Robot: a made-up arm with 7 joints.
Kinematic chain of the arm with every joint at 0, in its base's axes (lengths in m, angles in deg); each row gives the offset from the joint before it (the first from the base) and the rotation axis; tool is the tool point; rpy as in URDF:
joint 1: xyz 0 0 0 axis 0.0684 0.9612 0.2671
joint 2: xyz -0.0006 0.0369 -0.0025 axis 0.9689 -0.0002 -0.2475
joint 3: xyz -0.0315 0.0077 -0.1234 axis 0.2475 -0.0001 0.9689
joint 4: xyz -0.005 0 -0.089 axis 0.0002 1 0
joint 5: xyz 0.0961 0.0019 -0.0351 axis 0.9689 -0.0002 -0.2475
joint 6: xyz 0.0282 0 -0.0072 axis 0.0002 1 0
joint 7: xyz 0.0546 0 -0.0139 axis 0.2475 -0.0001 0.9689
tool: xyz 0 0 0 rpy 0 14.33 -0.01
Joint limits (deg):
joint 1: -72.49..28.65
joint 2: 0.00..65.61
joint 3: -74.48..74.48
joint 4: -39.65..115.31
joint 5: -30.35..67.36
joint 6: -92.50..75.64
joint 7: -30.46..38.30
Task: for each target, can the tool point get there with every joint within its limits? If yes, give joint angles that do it. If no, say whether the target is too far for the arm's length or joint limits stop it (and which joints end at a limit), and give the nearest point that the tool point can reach.
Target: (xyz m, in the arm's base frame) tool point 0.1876 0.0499 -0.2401
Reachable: yes | joints -27.19 38.98 -54.41 -9.41 22.25 44.24 -9.53
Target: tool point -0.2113 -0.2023 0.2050
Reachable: no: joint limits stop it (at a limit: joint 1, joint 2, joint 3, joint 4, joint 5) | nearest point -0.0790 -0.0895 -0.0832 | short by 0.337 m
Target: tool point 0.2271 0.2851 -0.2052
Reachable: yes | joints -44.61 39.17 43.85 56.84 3.38 52.72 20.59
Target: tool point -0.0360 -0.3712 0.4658
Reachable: no: too far | nearest point 0.1367 -0.1099 0.0412 | short by 0.528 m
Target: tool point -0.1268 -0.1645 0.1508
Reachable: no: joint limits stop it (at a limit: joint 1, joint 2, joint 3, joint 4) | nearest point -0.0719 -0.0907 -0.0814 | short by 0.250 m
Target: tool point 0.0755 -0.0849 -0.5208
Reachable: no: too far | nearest point 0.0596 -0.0382 -0.3906 | short by 0.139 m
